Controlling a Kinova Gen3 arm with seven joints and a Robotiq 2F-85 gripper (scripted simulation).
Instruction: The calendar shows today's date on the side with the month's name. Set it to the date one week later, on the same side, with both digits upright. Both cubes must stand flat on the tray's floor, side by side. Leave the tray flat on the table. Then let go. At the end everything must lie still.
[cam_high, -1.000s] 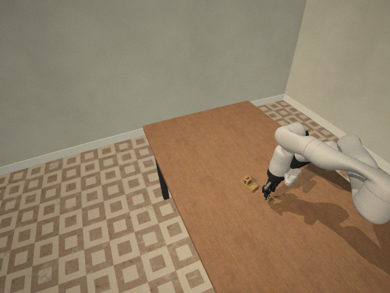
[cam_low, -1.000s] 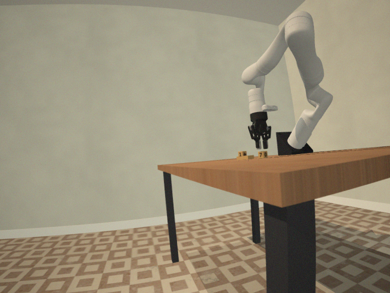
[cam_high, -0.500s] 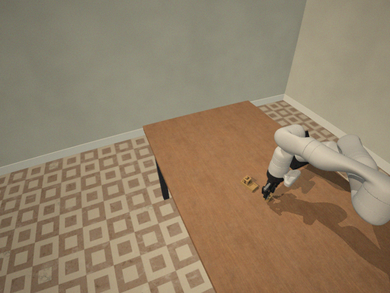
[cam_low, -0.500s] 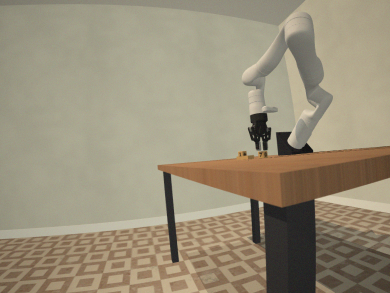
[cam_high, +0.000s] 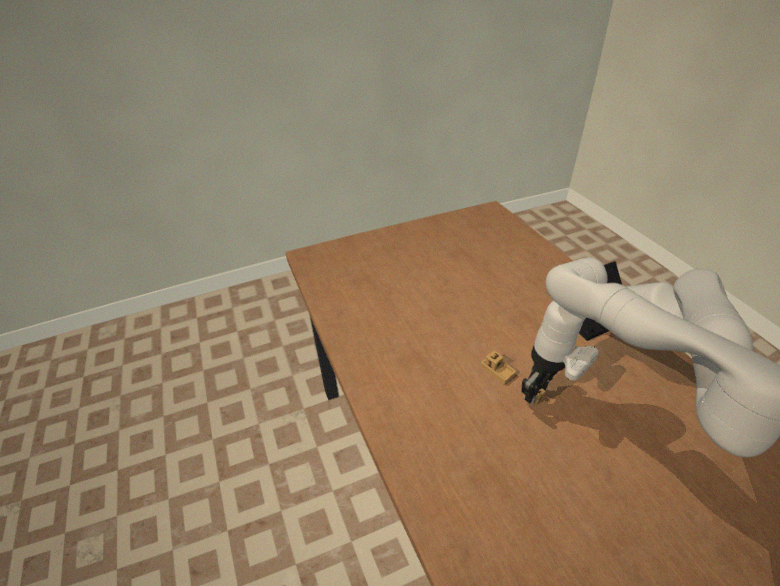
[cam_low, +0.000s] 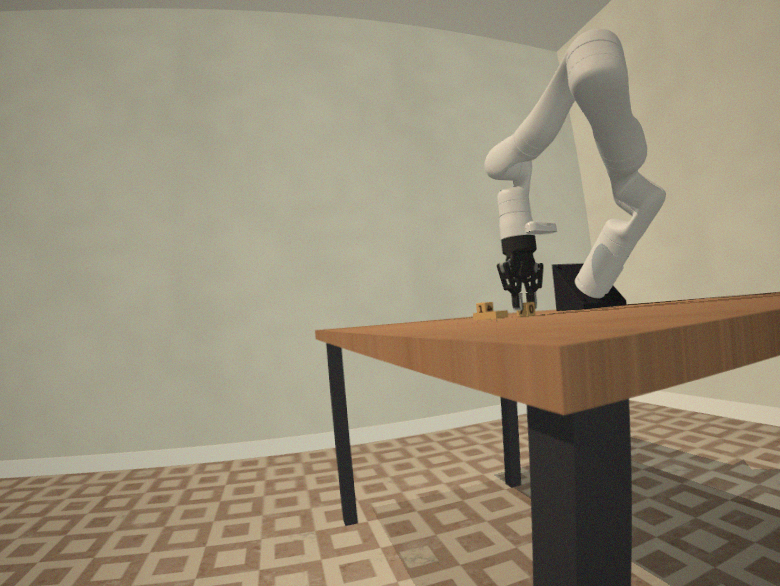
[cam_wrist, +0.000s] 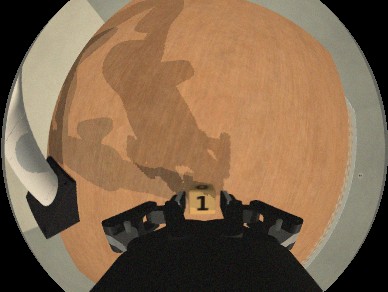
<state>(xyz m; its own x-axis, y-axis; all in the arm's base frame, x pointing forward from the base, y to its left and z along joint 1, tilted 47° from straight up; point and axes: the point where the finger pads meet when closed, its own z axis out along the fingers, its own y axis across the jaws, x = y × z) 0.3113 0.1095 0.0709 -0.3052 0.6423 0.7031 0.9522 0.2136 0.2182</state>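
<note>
Right now the tray is 30 mm ahead of my hand, 100 mm to the right of it and 20 mm below it.
</note>
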